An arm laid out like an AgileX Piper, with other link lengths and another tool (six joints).
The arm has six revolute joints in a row. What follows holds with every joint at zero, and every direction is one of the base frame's. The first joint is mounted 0.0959 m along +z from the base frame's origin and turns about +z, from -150.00 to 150.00 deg. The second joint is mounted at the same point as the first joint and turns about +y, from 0.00 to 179.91 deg. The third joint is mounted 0.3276 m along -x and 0.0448 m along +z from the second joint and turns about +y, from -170.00 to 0.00 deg. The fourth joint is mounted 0.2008 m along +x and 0.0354 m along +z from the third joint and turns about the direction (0.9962, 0, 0.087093), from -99.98 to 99.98 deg. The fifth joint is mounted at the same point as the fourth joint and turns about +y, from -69.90 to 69.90 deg. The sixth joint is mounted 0.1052 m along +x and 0.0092 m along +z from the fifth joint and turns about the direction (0.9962, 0, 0.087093), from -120.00 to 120.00 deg. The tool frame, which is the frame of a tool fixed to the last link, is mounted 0.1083 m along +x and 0.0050 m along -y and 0.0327 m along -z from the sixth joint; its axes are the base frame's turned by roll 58.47, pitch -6.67 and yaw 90.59 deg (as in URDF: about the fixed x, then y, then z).
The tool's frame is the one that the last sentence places.
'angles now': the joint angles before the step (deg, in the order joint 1, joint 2, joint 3, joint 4, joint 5, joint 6). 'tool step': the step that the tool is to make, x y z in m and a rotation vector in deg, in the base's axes. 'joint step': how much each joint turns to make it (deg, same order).
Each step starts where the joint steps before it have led.
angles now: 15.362 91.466 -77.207 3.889 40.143 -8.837
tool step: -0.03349 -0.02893 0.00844 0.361 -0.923 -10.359
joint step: 0.000 -7.249 6.541 -10.473 -0.039 15.891
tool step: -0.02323 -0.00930 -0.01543 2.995 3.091 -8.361
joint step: 0.001 -2.388 5.315 -3.884 0.401 11.779
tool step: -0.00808 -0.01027 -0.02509 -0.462 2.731 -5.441
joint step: 0.000 0.799 5.059 -5.363 -1.839 9.058
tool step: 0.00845 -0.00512 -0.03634 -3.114 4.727 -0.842
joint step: -0.002 5.942 2.321 -4.241 -2.302 3.679
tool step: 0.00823 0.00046 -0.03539 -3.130 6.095 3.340
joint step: 0.002 7.033 0.000 -0.101 -1.072 -3.390
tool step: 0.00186 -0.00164 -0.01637 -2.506 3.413 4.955
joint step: -0.002 3.196 0.000 0.676 -0.386 -5.761
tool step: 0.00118 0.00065 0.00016 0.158 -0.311 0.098
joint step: 0.000 0.000 0.000 -0.001 -0.362 0.001
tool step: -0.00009 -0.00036 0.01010 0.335 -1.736 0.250
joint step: 0.001 -1.830 -0.103 0.000 0.118 -0.310
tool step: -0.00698 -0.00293 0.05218 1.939 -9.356 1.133
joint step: 0.000 -9.903 0.000 0.044 0.114 -1.367
